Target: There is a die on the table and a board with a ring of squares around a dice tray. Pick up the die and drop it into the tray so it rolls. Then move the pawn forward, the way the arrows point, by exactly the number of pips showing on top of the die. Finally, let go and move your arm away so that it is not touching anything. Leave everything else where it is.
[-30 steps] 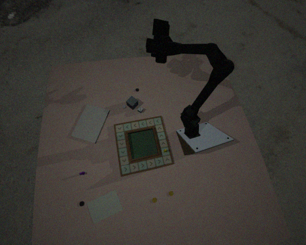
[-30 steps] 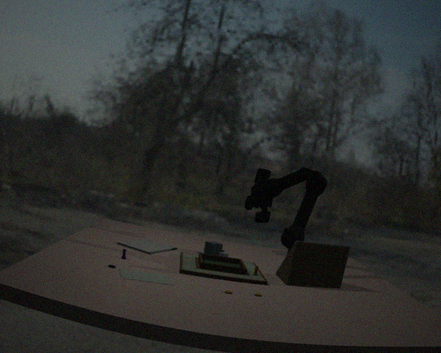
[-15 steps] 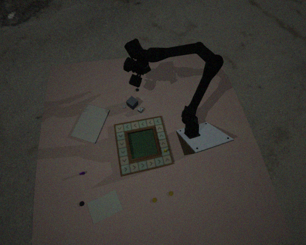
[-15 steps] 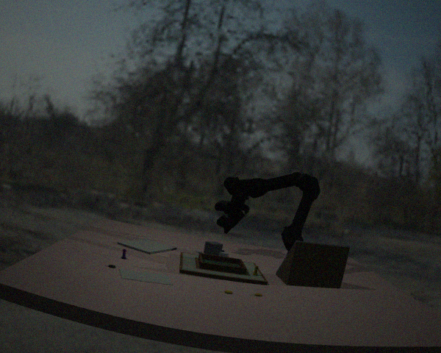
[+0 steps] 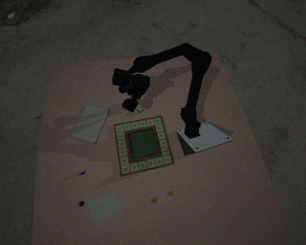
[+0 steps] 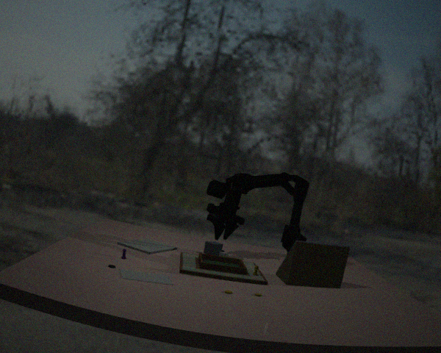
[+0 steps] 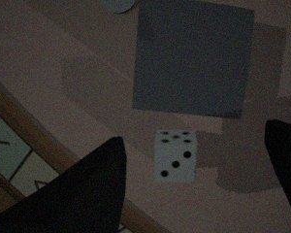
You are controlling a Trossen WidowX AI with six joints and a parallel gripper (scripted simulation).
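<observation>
Right now my gripper tip is 2 cm past the white die, 3 cm to the right of it and 6 cm above it. From my gripper tip the other things lie so: green dice tray (2 cm ahead, 23 cm to the left, 6 cm below); yellow pawn (9 cm behind, 30 cm to the left, 4 cm below); purple piece (36 cm ahead, 30 cm to the left, 5 cm below).
</observation>
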